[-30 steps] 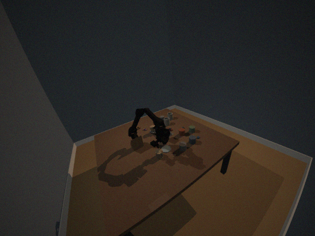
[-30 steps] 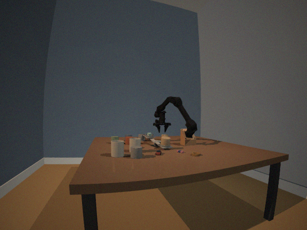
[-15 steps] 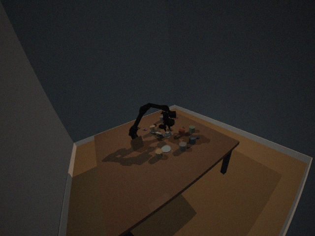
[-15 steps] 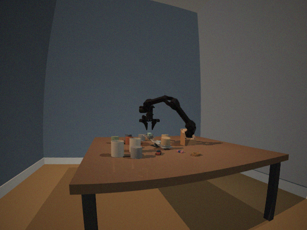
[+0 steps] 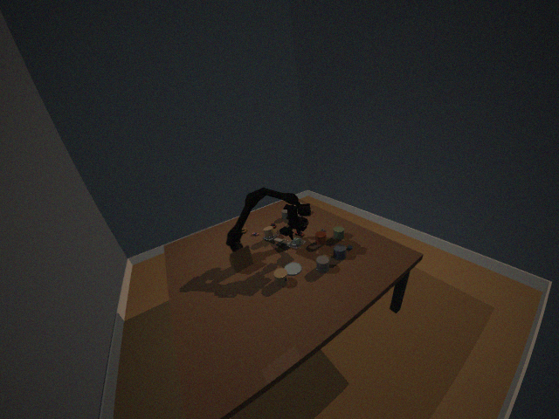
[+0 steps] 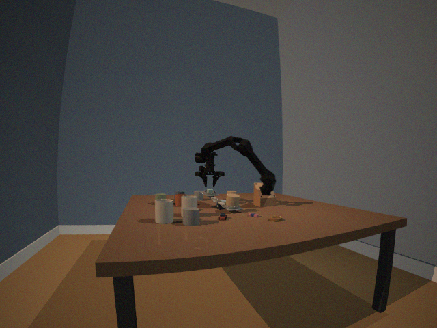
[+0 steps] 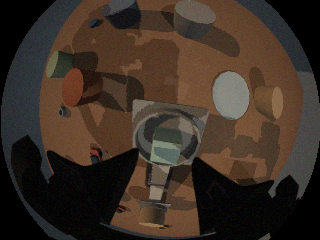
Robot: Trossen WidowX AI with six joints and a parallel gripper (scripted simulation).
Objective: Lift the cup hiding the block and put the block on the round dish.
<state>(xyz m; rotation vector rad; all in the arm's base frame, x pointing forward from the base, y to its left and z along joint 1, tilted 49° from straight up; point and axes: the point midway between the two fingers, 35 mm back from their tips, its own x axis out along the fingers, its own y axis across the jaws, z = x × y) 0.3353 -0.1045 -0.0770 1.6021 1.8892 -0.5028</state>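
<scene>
My gripper tip is 30 mm above the pale green block. The rest, counted from my gripper tip: small grey balance: 120 mm to the left, 90 mm below, 20 mm behind; then tan cup: 200 mm behind, 170 mm to the right, 80 mm below; then round dish: 110 mm to the right, 110 mm below, 110 mm behind.
</scene>
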